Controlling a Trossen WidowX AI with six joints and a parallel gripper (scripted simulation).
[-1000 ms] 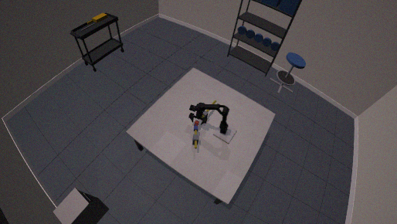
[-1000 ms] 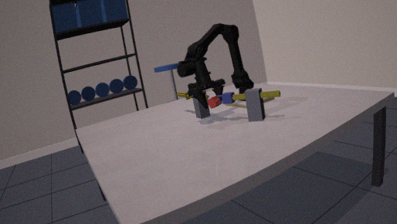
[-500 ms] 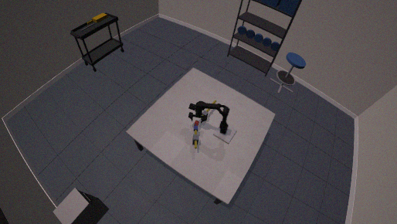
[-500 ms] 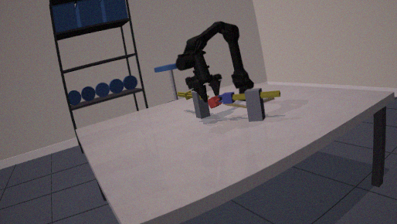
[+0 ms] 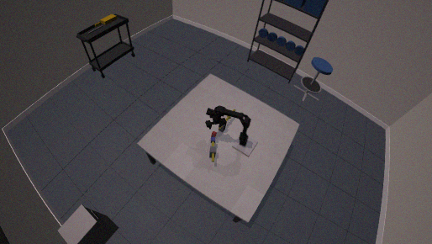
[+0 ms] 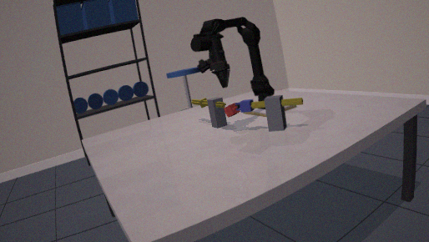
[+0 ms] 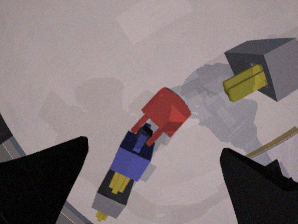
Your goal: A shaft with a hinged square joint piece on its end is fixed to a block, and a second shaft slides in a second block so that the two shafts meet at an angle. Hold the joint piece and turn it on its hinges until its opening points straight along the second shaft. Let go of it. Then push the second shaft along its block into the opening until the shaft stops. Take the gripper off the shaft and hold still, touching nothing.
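Right now my gripper tip is 9 cm above the red joint piece, 1 cm to the right of it and 1 cm past it.
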